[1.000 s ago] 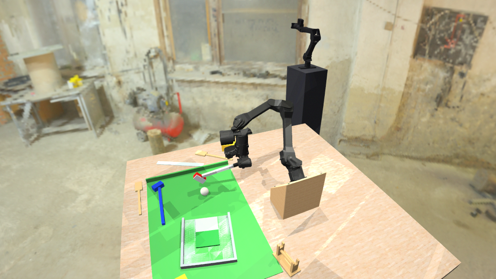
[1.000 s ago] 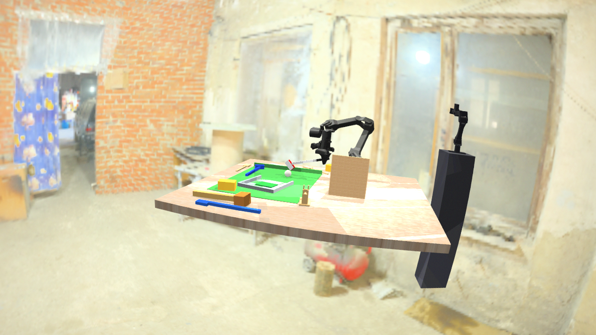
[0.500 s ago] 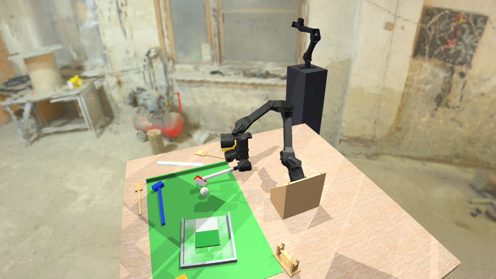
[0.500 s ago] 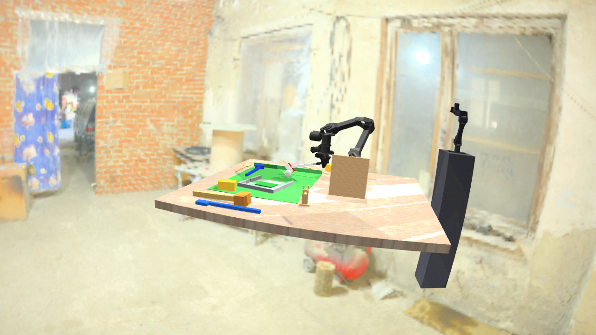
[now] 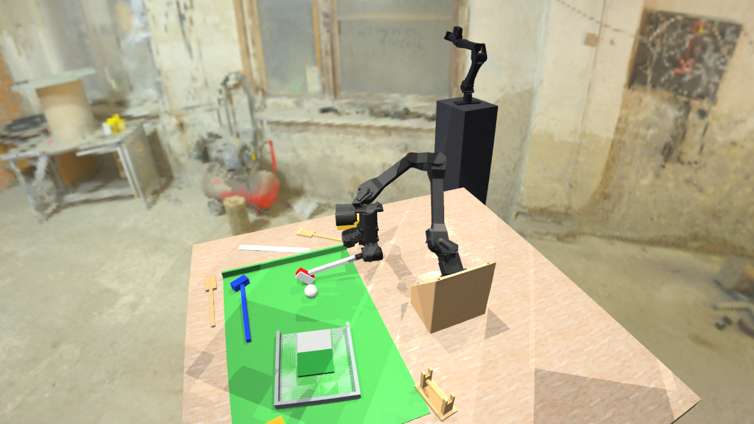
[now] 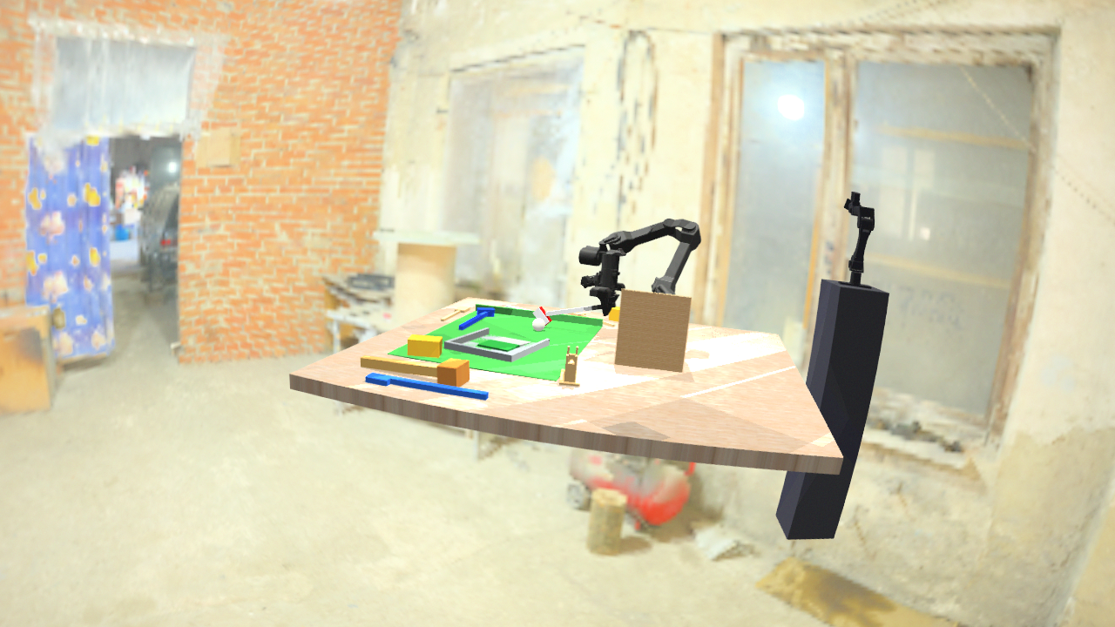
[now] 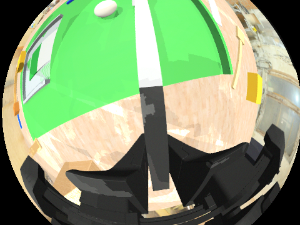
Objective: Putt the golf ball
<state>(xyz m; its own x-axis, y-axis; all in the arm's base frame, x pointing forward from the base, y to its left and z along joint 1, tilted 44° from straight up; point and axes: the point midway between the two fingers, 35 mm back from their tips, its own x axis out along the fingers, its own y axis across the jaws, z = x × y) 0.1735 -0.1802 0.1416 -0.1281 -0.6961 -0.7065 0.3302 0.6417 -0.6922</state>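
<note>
Now: gripper tip 11 cm short of the red putter and 4 cm to the left of it. The rest, counted from my gripper tip: white golf ball: 22 cm ahead, 5 cm below, 1 cm to the right; then white strip: 34 cm to the right, 26 cm ahead, 8 cm below; then grey frame: 31 cm ahead, 27 cm to the left, 7 cm below.
</note>
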